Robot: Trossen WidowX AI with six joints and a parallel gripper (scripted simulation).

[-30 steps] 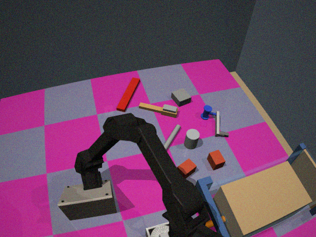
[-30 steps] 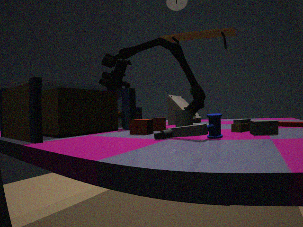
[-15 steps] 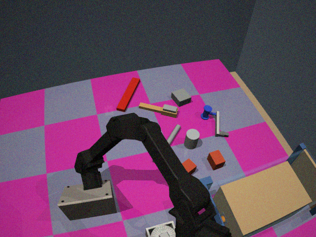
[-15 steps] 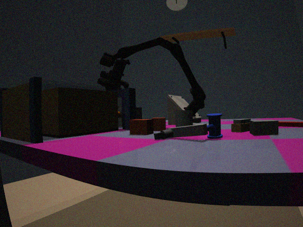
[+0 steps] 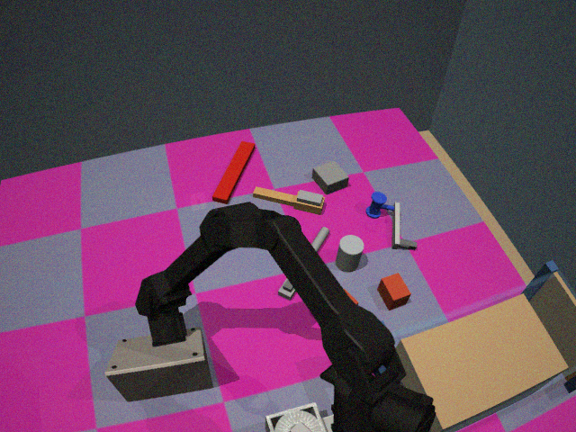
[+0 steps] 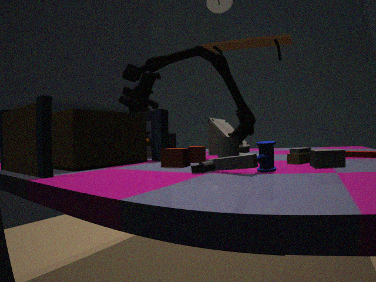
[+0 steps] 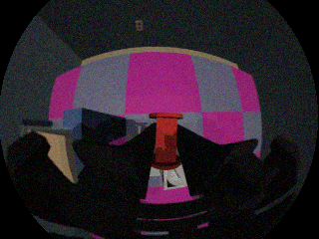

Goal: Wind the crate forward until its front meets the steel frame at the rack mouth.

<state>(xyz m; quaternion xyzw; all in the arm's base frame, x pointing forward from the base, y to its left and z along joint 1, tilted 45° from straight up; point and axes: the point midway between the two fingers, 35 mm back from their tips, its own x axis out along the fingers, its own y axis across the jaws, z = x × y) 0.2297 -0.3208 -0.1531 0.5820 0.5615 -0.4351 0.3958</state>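
Now: gripper tip 2 cm past the winch handle with red hub, 5 cm to the right of it and 4 cm above it. Also, from my gripper tip: winch (6 cm behind, 9 cm to the left, 11 cm below); blue steel frame (11 cm ahead, 11 cm to the left, 4 cm below); red knob (1 cm to the left, 1 cm below).
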